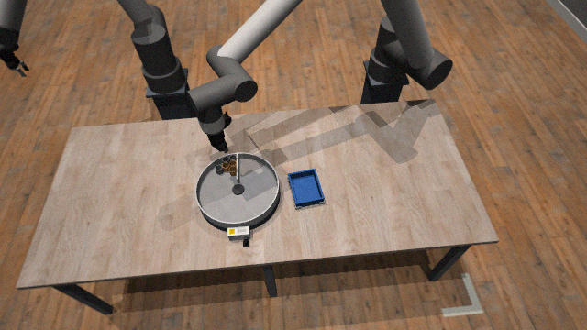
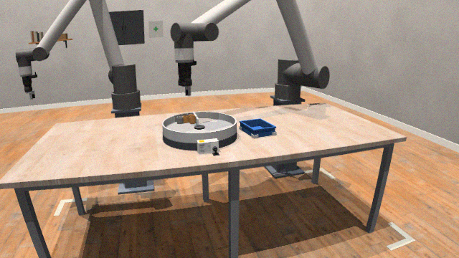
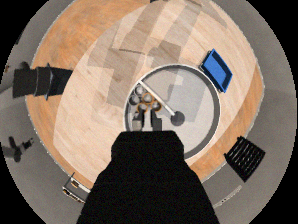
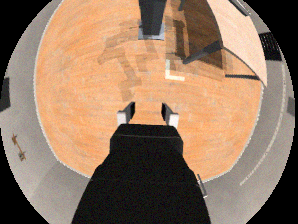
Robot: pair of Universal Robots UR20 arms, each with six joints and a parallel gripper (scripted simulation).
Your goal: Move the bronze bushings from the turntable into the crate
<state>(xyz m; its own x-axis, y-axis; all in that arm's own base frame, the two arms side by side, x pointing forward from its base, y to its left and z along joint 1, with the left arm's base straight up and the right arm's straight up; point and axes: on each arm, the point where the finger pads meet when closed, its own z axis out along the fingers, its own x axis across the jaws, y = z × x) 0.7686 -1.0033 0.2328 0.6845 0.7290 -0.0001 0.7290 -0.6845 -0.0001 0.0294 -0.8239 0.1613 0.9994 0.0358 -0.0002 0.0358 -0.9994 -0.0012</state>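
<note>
My left hand is 130 mm short of the turntable, 50 mm to the right of it and 180 mm above it. Round my left hand: blue crate (120 mm ahead, 390 mm to the left, 210 mm below).
</note>
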